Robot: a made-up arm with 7 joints.
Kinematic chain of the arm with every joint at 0, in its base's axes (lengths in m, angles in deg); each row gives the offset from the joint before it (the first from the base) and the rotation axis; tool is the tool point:
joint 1: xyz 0 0 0 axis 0 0.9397 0.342
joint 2: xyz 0 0 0 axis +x
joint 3: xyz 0 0 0 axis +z
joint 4: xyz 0.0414 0 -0.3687 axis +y
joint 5: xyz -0.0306 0 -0.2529 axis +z
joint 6: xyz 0 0 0 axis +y
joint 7: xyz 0 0 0 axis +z
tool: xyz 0 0 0
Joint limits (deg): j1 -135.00..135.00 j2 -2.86..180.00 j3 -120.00..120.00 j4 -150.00..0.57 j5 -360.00..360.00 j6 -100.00..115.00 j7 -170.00..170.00
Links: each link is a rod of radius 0.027 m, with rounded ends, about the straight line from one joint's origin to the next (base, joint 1, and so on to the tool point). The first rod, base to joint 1, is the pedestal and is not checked.
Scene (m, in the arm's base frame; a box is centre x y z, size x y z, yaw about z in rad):
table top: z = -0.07
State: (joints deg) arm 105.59 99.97 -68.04 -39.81 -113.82 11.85 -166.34
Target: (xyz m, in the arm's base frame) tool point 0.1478 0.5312 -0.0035
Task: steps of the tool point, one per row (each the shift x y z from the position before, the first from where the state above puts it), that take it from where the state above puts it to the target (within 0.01 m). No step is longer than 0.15 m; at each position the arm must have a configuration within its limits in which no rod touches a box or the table.
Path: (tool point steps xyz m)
1: 0.0973 0.0453 -0.0520
2: 0.1072 0.0199 -0.0515
3: 0.1107 -0.0079 -0.0486
4: 0.1066 -0.0356 -0.0439

